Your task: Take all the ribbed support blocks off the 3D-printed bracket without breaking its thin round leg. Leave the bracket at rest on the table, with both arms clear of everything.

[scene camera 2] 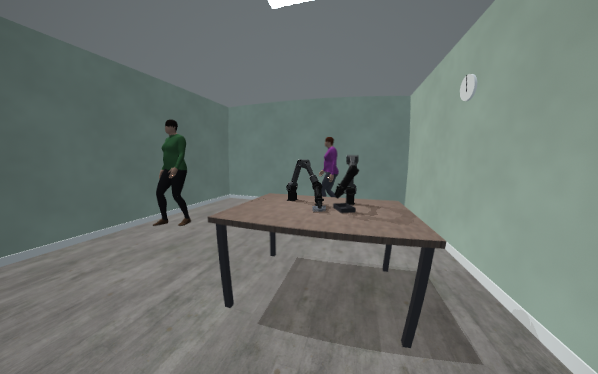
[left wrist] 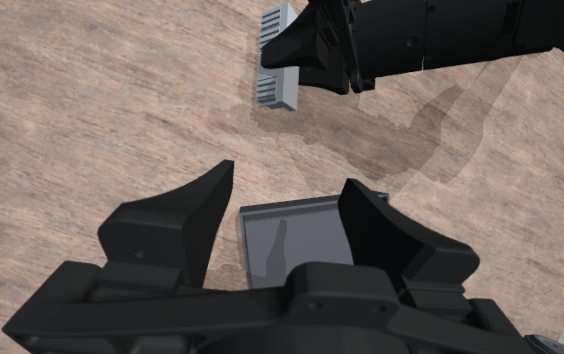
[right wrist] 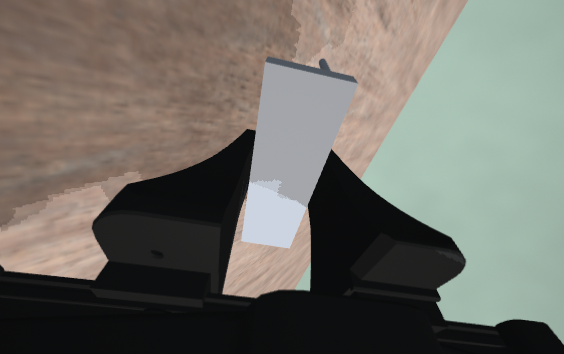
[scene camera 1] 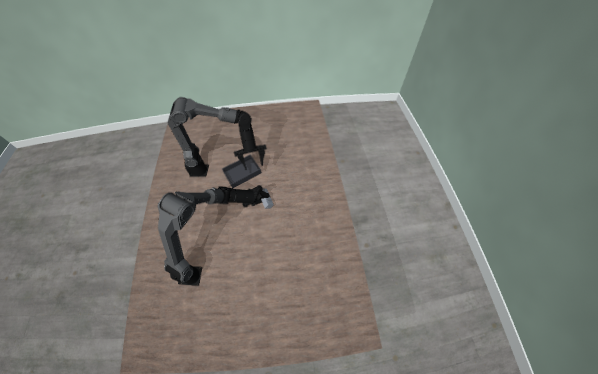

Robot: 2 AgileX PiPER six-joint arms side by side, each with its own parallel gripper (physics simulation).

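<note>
The light grey bracket (scene camera 1: pixel 268 203) (scene camera 2: pixel 319 209) (left wrist: pixel 290 92) (right wrist: pixel 300 115) is held by my right gripper (left wrist: pixel 273 66) (right wrist: pixel 284 153), whose fingers are shut on its long sides. In the left wrist view it stands on edge, with an upper ribbed block (left wrist: pixel 270 24) and a lower ribbed block (left wrist: pixel 267 91) on the face turned to the picture's left. The thin round leg (right wrist: pixel 324 65) peeks past the far end in the right wrist view. The bracket's middle is hidden behind a finger. My left gripper (scene camera 1: pixel 254 167) (left wrist: pixel 289 182) is open and empty above the tray.
The dark shallow tray (scene camera 1: pixel 229 177) (scene camera 2: pixel 345 208) (left wrist: pixel 295 204) lies on the wooden table (scene camera 1: pixel 280 300) (scene camera 2: pixel 280 220) (left wrist: pixel 125 125) below my left gripper. The right forearm (scene camera 1: pixel 240 195) (left wrist: pixel 390 40) reaches in close to the tray. Two people stand beyond the table.
</note>
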